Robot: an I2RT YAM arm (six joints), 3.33 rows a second.
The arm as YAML. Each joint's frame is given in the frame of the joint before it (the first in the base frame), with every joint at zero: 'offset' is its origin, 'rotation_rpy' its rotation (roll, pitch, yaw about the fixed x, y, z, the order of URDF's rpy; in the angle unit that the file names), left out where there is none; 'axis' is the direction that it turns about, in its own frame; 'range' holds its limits. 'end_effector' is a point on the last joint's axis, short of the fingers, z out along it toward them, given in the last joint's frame.
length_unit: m
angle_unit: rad
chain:
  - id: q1
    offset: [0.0, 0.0, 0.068]
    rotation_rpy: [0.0, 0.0, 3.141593]
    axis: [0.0, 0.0, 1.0]
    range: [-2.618, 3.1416]
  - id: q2
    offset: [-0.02, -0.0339, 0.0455]
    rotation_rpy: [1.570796, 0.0, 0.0]
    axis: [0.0, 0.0, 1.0]
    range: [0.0, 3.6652]
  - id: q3
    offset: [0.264, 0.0, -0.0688]
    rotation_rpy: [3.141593, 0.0, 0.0]
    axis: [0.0, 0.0, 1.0]
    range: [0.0, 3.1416]
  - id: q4
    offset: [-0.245, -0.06, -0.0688]
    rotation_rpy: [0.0, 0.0, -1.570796]
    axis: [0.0, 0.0, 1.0]
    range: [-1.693, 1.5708]
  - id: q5
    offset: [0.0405, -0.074, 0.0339]
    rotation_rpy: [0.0, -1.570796, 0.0]
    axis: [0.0, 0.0, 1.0]
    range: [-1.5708, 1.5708]
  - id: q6
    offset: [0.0, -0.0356, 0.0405]
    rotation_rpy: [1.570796, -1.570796, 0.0]
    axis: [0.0, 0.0, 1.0]
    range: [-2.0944, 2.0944]
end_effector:
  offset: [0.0, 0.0, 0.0]
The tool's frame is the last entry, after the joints.
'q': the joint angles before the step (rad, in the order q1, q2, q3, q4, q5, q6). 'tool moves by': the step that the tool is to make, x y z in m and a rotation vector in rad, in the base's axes. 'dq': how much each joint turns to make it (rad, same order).
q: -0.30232 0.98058 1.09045 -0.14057 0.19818 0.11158
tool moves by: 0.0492 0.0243 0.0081 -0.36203 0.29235 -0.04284
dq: 0.17785 0.18193 0.15340 -0.04854 0.24918 -0.42076
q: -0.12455 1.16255 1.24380 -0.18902 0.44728 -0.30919
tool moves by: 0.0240 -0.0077 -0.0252 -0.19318 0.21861 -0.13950
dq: 0.00221 0.08876 -0.01782 0.02838 0.17273 -0.22661
